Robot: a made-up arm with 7 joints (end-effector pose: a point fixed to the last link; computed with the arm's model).
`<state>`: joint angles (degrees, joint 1 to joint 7).
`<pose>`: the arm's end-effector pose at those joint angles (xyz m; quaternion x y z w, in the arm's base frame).
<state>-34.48 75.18 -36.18 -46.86 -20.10 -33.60 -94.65</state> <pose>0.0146 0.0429 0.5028 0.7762 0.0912 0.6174 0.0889</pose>
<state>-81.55 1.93 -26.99 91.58 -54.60 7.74 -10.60</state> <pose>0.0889 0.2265 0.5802 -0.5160 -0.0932 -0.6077 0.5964</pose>
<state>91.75 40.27 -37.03 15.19 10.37 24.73 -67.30</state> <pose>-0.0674 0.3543 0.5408 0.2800 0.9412 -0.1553 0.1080</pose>
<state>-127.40 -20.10 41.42 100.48 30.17 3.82 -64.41</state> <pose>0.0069 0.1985 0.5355 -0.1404 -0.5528 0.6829 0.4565</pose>
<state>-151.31 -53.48 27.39 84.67 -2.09 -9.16 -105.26</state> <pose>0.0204 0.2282 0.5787 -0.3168 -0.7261 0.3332 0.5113</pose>
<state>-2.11 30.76 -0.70 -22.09 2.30 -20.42 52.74</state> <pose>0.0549 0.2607 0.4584 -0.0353 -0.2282 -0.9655 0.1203</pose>
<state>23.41 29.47 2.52 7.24 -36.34 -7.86 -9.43</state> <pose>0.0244 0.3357 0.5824 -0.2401 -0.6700 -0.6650 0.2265</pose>
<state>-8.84 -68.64 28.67 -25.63 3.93 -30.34 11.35</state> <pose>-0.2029 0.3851 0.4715 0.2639 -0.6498 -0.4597 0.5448</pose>
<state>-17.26 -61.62 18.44 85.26 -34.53 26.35 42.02</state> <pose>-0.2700 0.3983 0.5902 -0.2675 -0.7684 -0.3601 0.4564</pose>
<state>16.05 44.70 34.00 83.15 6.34 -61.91 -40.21</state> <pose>0.0804 0.1467 0.5794 0.3152 0.6663 -0.6666 0.1111</pose>
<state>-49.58 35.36 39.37 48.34 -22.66 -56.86 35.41</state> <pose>0.0169 0.1671 0.3750 -0.5200 -0.6105 -0.5375 0.2608</pose>
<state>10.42 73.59 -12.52 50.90 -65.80 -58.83 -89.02</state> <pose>0.1945 0.1170 0.6259 0.8170 0.4412 0.1685 0.3310</pose>
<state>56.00 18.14 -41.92 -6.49 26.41 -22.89 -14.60</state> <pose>0.0277 0.3288 0.4739 0.0377 -0.9067 -0.3976 0.1355</pose>
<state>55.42 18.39 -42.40 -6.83 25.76 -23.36 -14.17</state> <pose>0.0280 0.3301 0.4750 0.0421 -0.8982 -0.4140 0.1416</pose>
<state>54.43 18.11 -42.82 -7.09 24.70 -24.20 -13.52</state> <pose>0.0275 0.3319 0.4755 0.0495 -0.8870 -0.4334 0.1513</pose>
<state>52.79 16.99 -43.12 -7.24 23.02 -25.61 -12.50</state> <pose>0.0256 0.3348 0.4747 0.0611 -0.8711 -0.4580 0.1665</pose>
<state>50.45 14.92 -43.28 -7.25 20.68 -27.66 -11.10</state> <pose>0.0220 0.3390 0.4729 0.0770 -0.8493 -0.4877 0.1870</pose>
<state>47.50 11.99 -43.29 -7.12 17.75 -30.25 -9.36</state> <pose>0.0167 0.3446 0.4705 0.0958 -0.8207 -0.5220 0.2116</pose>
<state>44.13 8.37 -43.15 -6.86 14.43 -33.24 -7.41</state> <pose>0.0100 0.3515 0.4681 0.1159 -0.7862 -0.5586 0.2377</pose>
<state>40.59 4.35 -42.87 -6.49 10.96 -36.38 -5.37</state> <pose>0.0021 0.3592 0.4664 0.1353 -0.7473 -0.5949 0.2632</pose>
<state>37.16 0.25 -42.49 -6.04 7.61 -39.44 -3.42</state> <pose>-0.0062 0.3672 0.4655 0.1527 -0.7075 -0.6281 0.2858</pose>
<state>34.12 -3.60 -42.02 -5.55 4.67 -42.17 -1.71</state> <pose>-0.0142 0.3746 0.4654 0.1672 -0.6710 -0.6551 0.3044</pose>
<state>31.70 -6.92 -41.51 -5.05 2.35 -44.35 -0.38</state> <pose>-0.0215 0.3808 0.4656 0.1782 -0.6421 -0.6740 0.3187</pose>
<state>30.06 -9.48 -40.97 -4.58 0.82 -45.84 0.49</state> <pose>-0.0274 0.3852 0.4655 0.1860 -0.6243 -0.6838 0.3288</pose>
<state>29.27 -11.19 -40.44 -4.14 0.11 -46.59 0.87</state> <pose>-0.0317 0.3875 0.4645 0.1908 -0.6189 -0.6842 0.3353</pose>
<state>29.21 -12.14 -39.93 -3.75 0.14 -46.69 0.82</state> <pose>-0.0345 0.3878 0.4626 0.1931 -0.6246 -0.6766 0.3388</pose>
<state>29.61 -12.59 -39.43 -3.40 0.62 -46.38 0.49</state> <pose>-0.0362 0.3870 0.4602 0.1937 -0.6372 -0.6639 0.3400</pose>
